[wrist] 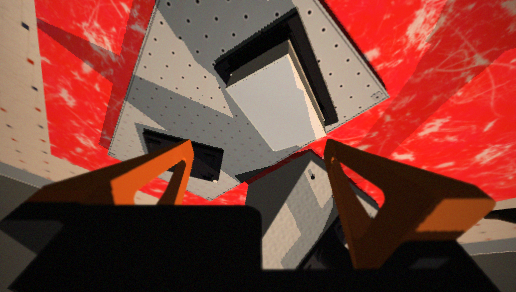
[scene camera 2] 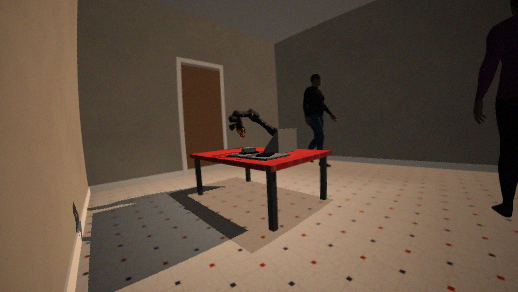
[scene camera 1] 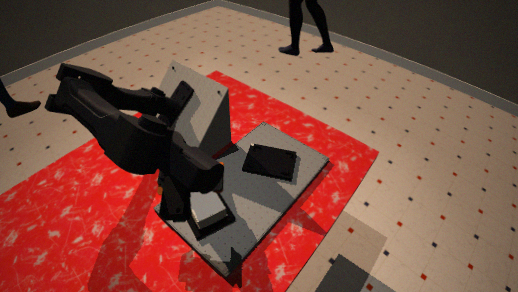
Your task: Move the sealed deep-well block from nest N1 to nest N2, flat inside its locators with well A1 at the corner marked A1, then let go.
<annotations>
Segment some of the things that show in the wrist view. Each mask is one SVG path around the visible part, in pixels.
My gripper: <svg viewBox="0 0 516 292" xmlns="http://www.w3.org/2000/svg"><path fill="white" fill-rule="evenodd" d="M0 221L0 230L37 255L7 288L13 292L501 292L457 241L459 237L494 209L496 201L475 184L375 155L334 139L326 140L323 156L354 269L263 269L262 216L256 208L248 205L182 205L194 158L190 139L182 140L142 156L44 185ZM177 163L172 177L156 205L134 203L135 193L140 188ZM340 162L382 191L384 202L373 220L351 188Z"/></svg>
A pale grey block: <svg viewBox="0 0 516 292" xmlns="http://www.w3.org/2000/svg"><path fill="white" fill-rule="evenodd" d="M290 39L232 72L225 88L273 151L279 151L327 136L324 116Z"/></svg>
</annotations>
